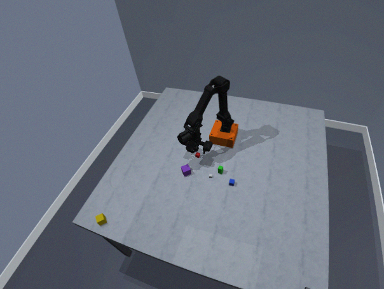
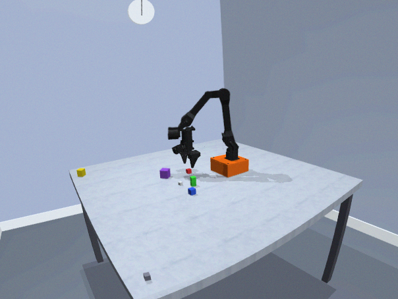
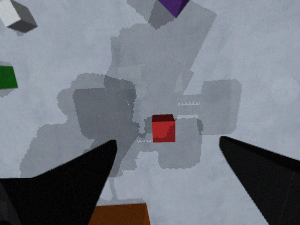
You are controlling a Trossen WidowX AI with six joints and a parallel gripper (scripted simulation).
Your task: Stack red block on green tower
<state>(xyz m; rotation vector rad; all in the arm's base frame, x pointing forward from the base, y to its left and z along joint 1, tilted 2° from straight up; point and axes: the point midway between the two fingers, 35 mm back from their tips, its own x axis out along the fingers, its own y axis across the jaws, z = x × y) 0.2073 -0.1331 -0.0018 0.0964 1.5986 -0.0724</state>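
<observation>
My gripper tip is 3 cm above the red block. Round my gripper tip: purple cube 14 cm ahead, 3 cm to the right, 2 cm below; white cube 13 cm ahead, 12 cm to the left, 3 cm below; green block 17 cm to the left, 8 cm ahead, 1 cm below.
</observation>
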